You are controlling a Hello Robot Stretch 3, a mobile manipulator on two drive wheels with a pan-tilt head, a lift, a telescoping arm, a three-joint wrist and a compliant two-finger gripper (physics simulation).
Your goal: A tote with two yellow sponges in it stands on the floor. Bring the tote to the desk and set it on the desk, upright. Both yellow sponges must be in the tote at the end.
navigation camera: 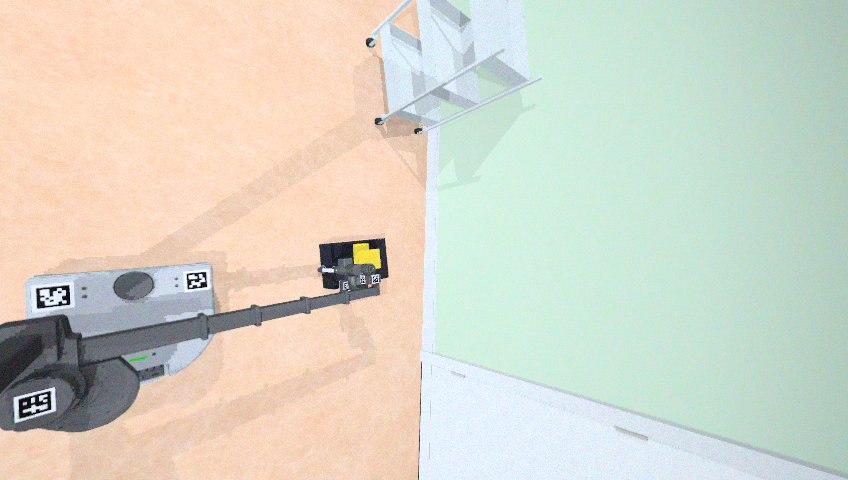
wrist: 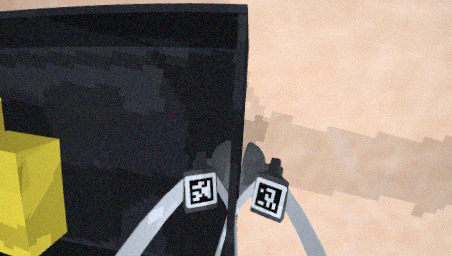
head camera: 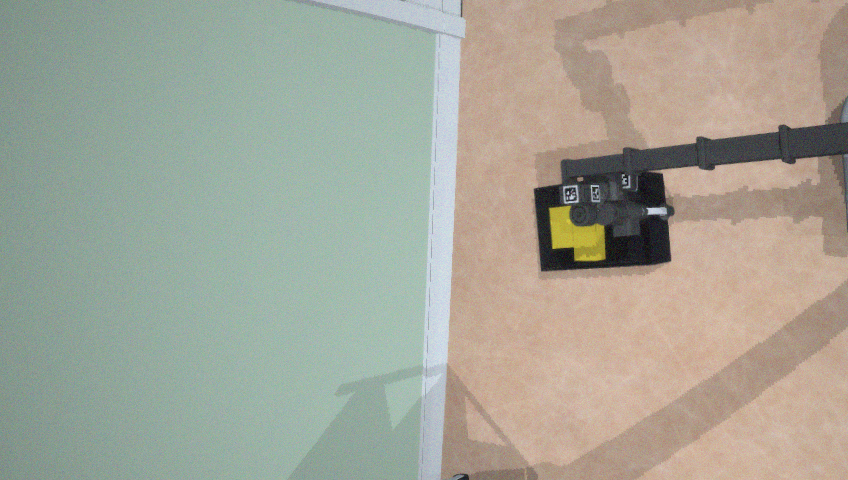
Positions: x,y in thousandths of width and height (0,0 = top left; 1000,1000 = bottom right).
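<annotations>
There's a black tote (navigation camera: 389,528) and a grey metal-frame rack (navigation camera: 523,134) here, and the spots on them are 105 cm apart. The tote is 130 cm from the lens, and for the rack it's 162 cm from the lens.
</annotations>
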